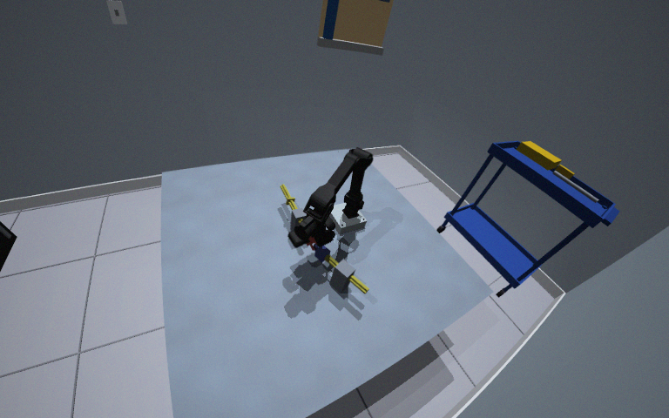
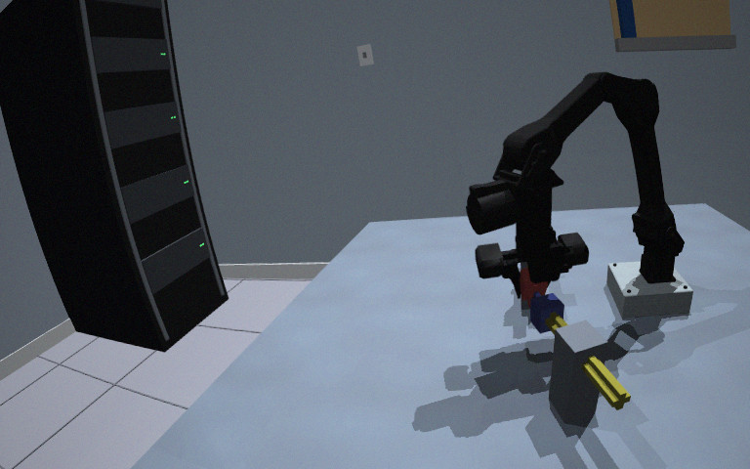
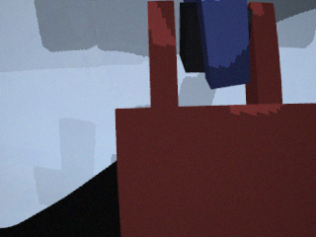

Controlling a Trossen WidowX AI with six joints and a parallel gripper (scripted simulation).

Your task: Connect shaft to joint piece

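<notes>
The joint piece lies 3 cm above my gripper tip and 2 cm to the left of it.
</notes>
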